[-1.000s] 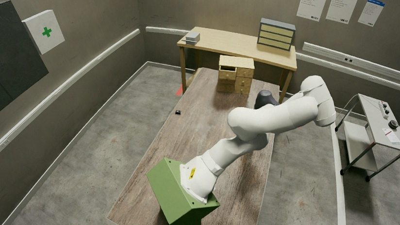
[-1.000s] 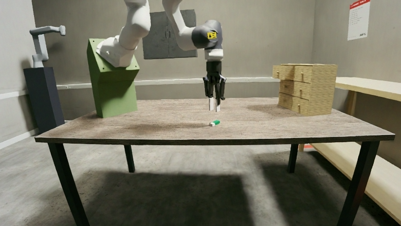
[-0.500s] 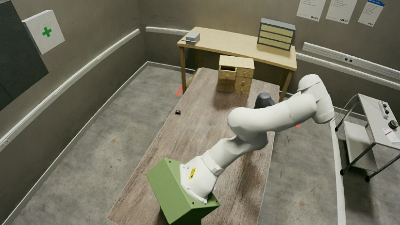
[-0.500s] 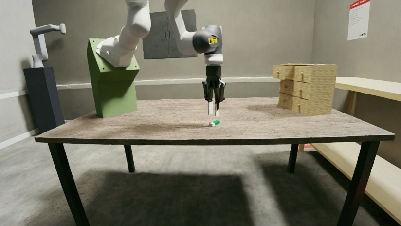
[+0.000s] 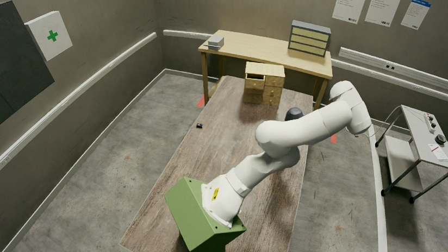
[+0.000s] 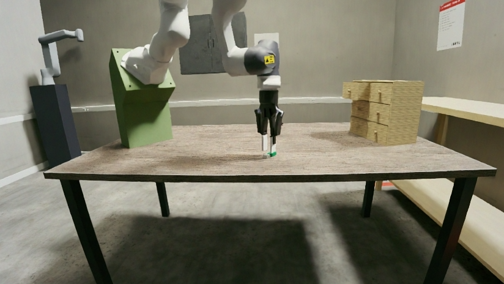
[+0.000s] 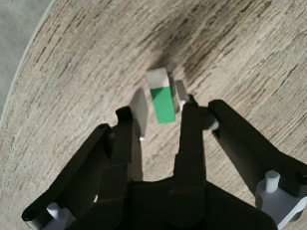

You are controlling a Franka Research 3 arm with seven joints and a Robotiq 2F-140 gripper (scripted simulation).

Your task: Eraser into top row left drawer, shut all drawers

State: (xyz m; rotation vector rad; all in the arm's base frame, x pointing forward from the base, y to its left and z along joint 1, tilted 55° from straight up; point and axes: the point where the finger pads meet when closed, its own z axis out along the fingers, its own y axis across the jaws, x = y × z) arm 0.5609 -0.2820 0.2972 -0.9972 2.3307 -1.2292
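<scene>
The eraser lies 5 cm below my hand. From my hand the other things lie so: small black object (57 cm to the left, 31 cm ahead, 5 cm below).
</scene>
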